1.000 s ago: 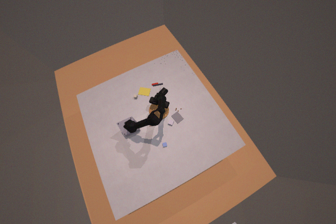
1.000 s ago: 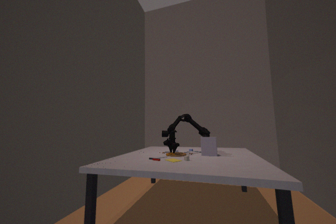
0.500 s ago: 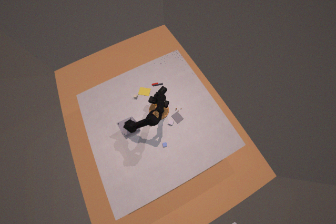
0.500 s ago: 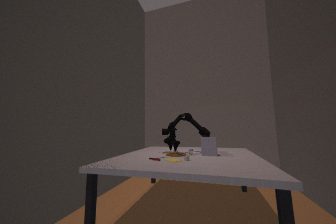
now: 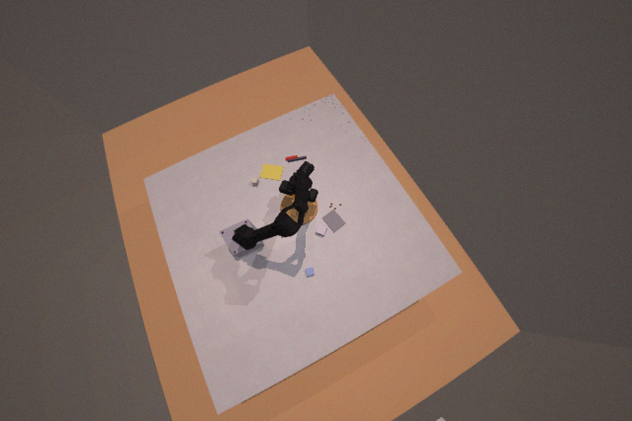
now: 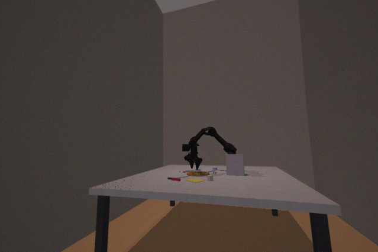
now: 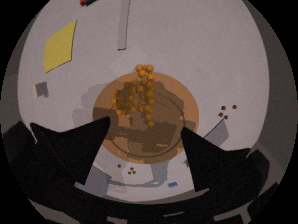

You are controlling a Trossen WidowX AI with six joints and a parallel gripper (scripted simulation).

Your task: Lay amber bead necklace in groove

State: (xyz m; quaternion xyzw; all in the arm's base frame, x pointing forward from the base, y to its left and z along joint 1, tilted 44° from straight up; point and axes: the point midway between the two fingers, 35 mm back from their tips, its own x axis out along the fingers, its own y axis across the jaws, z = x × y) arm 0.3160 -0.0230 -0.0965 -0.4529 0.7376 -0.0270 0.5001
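My gripper tip is now 30 mm past the round bead board, 30 mm to the left of it and 40 mm above it. Round my gripper tip: thin grey bar (70 mm ahead, 140 mm to the left, 40 mm below); then yellow pad (50 mm behind, 240 mm to the left, 50 mm below); then grey square plate (90 mm ahead, 190 mm to the right, 50 mm below).
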